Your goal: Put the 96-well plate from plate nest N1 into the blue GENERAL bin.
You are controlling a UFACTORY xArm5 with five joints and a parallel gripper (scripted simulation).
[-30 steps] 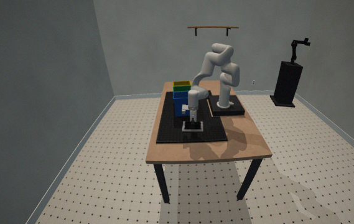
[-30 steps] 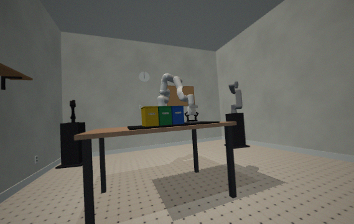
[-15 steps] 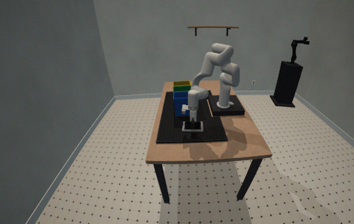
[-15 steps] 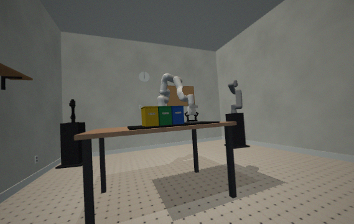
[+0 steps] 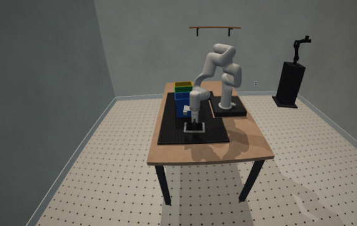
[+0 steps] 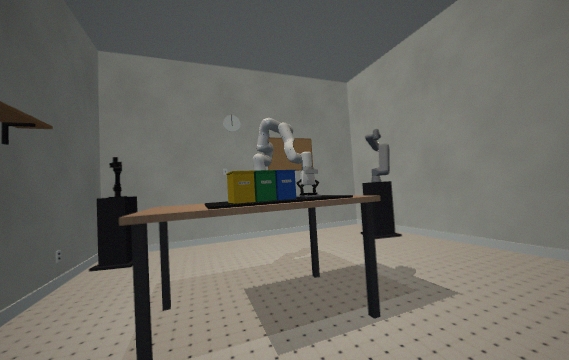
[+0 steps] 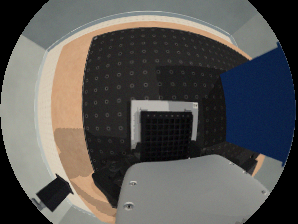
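My gripper is now 20 mm above the grey plate nest. Round my hand: blue general bin 210 mm to the right, 110 mm ahead, 60 mm above; then 96-well plate 10 mm below; then green bin 330 mm to the right, 140 mm ahead, 60 mm above.
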